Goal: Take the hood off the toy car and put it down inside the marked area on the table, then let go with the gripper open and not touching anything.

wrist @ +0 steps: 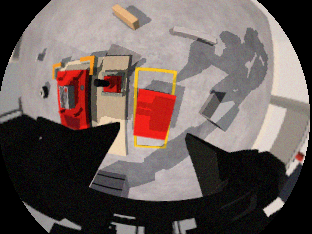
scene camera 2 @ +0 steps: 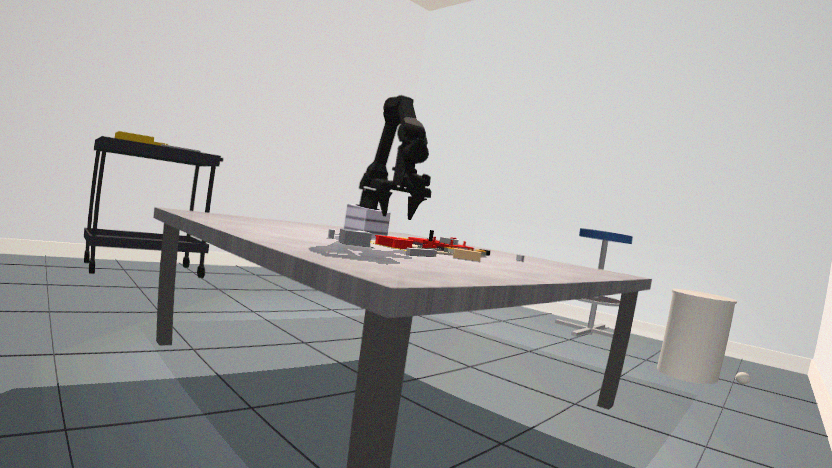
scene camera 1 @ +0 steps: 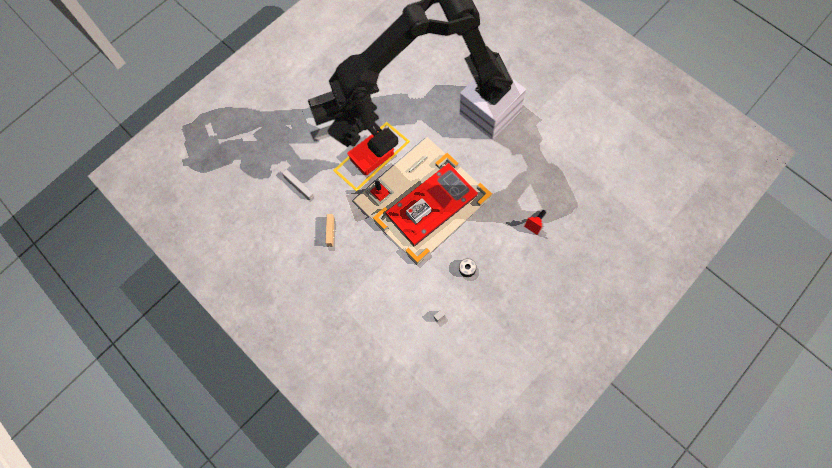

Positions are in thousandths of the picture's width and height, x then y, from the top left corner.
Labels:
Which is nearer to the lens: the red toy car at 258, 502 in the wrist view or the red hood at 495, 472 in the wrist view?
The red hood.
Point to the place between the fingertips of my gripper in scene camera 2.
478, 467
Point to a red hood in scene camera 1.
At 439, 343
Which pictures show my gripper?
The wrist view, scene camera 2 and scene camera 1: all of them.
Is my gripper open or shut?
Open.

